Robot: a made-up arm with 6 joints. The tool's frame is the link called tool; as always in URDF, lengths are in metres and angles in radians. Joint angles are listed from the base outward.
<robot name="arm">
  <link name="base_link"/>
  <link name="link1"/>
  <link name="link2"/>
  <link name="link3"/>
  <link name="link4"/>
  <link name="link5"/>
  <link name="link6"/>
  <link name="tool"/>
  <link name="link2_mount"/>
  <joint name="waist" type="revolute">
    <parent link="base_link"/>
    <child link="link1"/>
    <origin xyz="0.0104 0.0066 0.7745" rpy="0 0 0"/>
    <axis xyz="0 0 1"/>
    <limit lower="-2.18" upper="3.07"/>
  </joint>
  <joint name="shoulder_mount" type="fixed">
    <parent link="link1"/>
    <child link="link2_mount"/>
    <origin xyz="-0.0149 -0.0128 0.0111" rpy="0 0 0"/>
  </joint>
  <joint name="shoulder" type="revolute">
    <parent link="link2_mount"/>
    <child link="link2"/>
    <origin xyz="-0.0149 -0.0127 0.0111" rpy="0 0 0"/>
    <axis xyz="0 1 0"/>
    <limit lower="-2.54" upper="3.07"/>
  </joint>
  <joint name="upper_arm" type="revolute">
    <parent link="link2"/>
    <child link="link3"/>
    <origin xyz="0.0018 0.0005 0.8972" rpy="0 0 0"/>
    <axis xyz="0 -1 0"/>
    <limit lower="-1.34" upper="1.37"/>
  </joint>
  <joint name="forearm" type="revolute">
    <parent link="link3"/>
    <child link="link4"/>
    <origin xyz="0.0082 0.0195 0.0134" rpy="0 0 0"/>
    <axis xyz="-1 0 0"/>
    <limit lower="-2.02" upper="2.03"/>
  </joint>
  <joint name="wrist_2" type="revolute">
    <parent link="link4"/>
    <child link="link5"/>
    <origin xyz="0.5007 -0.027 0.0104" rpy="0 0 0"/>
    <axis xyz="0 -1 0"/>
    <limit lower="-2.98" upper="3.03"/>
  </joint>
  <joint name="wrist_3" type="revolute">
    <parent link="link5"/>
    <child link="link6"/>
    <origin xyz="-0.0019 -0.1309 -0.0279" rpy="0 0 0"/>
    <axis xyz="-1 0 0"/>
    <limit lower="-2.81" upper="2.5"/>
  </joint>
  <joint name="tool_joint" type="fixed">
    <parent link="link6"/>
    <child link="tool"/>
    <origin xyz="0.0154 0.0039 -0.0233" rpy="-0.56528 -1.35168 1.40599"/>
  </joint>
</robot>
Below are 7 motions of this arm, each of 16 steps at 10 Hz.
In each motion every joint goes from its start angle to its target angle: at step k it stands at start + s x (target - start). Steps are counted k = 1, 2, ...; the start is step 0. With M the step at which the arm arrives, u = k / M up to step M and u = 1 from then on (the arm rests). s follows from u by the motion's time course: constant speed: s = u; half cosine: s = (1 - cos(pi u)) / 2; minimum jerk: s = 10 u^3 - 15 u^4 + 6 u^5.
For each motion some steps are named. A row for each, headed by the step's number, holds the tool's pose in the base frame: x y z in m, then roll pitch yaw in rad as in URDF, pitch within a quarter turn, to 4 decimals.
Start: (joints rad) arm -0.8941 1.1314 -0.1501 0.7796 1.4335 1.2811
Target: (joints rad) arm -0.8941 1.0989 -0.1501 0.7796 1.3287 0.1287
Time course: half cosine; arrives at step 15
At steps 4, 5, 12, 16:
4: 0.5969 -0.9138 0.6959 -0.7809 -0.0600 1.4138
5: 0.5969 -0.9129 0.6968 -0.7713 -0.1553 1.4161
12: 0.5970 -0.9007 0.7086 -0.6794 -0.8928 1.3713
16: 0.5970 -0.8984 0.7113 -0.6538 -1.0000 1.3477

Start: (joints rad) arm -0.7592 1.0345 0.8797 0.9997 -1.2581 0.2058
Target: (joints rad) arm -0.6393 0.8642 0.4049 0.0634 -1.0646 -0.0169
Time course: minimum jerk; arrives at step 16
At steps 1, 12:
1: 0.8233 -0.9119 1.3173 -0.1065 0.3503 -0.2843
12: 0.7843 -0.7873 1.1825 0.6906 0.0157 -0.3624

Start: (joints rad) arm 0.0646 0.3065 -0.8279 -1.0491 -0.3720 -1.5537
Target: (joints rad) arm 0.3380 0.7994 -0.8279 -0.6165 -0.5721 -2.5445
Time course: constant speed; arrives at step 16
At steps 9, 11, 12, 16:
9: 0.4772 0.0105 1.0212 0.4543 0.0259 -2.4663
11: 0.4962 0.0229 0.9907 0.4198 -0.0912 -2.4886
12: 0.5049 0.0296 0.9750 0.4079 -0.1518 -2.4979
16: 0.5344 0.0584 0.9091 0.3965 -0.4033 -2.5312

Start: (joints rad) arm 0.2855 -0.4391 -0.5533 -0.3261 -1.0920 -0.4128
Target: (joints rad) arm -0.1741 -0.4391 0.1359 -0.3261 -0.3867 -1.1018
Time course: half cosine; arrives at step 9
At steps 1, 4, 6, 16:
1: 0.1014 -0.1079 1.5098 1.2620 -0.2647 -0.0928
4: 0.1030 -0.1138 1.6338 1.6849 -0.5445 -0.7282
6: 0.0758 -0.1232 1.7516 2.2364 -0.5440 -1.3326
16: 0.0352 -0.1247 1.8393 2.6236 -0.4057 -1.6710

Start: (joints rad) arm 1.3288 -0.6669 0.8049 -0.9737 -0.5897 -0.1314
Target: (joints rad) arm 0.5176 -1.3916 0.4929 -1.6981 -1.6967 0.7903
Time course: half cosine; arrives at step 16
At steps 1, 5, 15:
1: -0.0350 -0.4032 1.9755 -2.3253 -0.6925 -0.8983
5: -0.1756 -0.5059 1.8836 -1.9866 -0.8302 -1.2873
15: -0.7761 -0.4347 1.4510 -0.5654 -0.2538 -2.6123

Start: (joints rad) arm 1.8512 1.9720 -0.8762 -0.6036 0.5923 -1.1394
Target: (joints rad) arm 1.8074 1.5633 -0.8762 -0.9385 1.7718 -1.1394
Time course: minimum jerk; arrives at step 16
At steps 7, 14, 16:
7: 0.0332 0.3418 0.4066 0.4591 -0.4958 0.6475
14: 0.0224 0.4244 0.5091 1.3370 -1.1423 0.2892
16: 0.0222 0.4263 0.5124 1.3793 -1.1569 0.2582

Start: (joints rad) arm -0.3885 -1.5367 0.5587 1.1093 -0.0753 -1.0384
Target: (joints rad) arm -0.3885 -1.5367 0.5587 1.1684 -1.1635 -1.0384
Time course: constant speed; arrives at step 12
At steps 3, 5, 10, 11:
3: -1.2161 0.4116 1.2079 -2.6925 0.2393 2.4933
5: -1.2131 0.4121 1.2013 -2.8193 0.1297 2.5437
10: -1.2060 0.4189 1.1850 3.1198 -0.1011 2.7274
11: -1.2047 0.4212 1.1820 3.0449 -0.1374 2.7738

